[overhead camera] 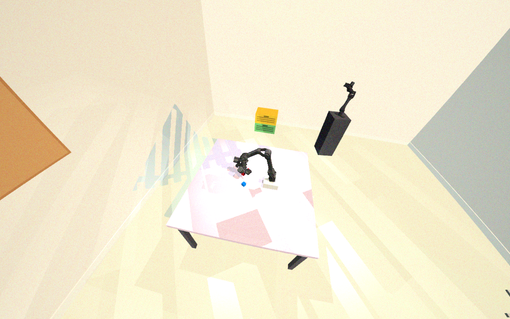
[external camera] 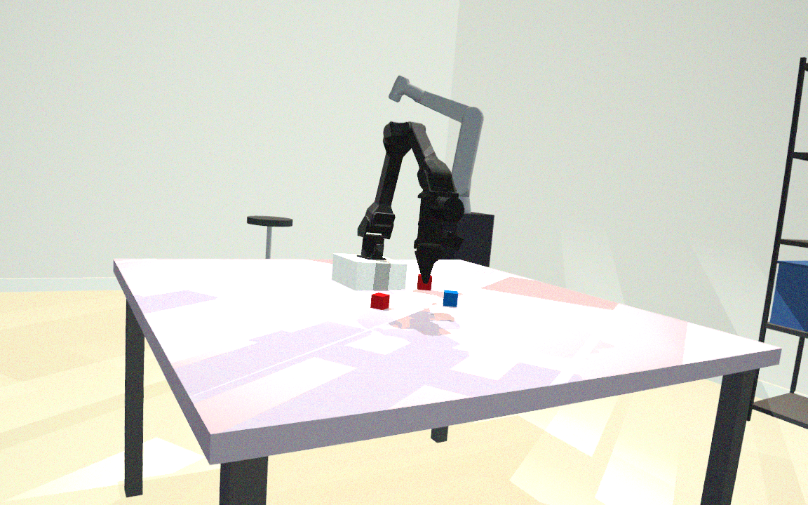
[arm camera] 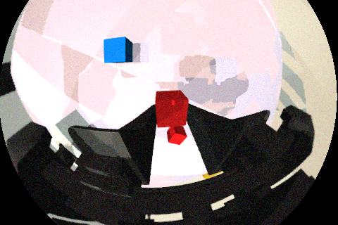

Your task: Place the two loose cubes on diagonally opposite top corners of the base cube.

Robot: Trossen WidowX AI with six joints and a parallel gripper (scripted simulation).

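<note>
My gripper tip is 110 mm to the right of the blue cube, 50 mm above it and 10 mm past it.
</note>
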